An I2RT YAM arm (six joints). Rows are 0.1 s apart.
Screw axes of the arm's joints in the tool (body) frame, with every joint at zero. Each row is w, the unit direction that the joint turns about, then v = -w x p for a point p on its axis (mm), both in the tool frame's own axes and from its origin. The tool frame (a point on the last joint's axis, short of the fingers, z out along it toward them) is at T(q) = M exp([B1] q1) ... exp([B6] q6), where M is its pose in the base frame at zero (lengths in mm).
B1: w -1 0 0 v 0 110.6 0
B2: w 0 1 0 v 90.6 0 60
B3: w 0 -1 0 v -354.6 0 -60
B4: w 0 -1 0 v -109.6 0 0
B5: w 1 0 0 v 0 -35.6 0
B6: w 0 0 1 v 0 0 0
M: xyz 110.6 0 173.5 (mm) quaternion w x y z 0.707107 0 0.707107 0
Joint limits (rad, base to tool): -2.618..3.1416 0..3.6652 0..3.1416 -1.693..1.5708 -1.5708..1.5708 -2.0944..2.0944
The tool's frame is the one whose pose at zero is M.
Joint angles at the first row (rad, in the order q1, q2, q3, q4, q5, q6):
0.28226, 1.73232, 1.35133, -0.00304, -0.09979, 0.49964
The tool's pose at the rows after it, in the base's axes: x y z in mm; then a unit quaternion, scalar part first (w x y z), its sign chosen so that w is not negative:
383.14 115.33 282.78 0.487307 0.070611 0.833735 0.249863
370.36 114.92 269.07 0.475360 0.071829 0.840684 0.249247
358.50 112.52 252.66 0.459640 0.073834 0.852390 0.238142
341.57 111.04 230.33 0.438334 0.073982 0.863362 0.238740
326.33 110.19 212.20 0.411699 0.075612 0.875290 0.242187
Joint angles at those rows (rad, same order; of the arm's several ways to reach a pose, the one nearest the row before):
0.28380, 1.69390, 1.25936, 0.02076, -0.09665, 0.51593
0.29211, 1.66155, 1.17815, 0.04360, -0.09560, 0.52327
0.29612, 1.63711, 1.10218, 0.05050, -0.08457, 0.52001
0.30505, 1.60752, 0.99469, 0.08468, -0.09355, 0.52977
0.31429, 1.58480, 0.91337, 0.09264, -0.11009, 0.54625

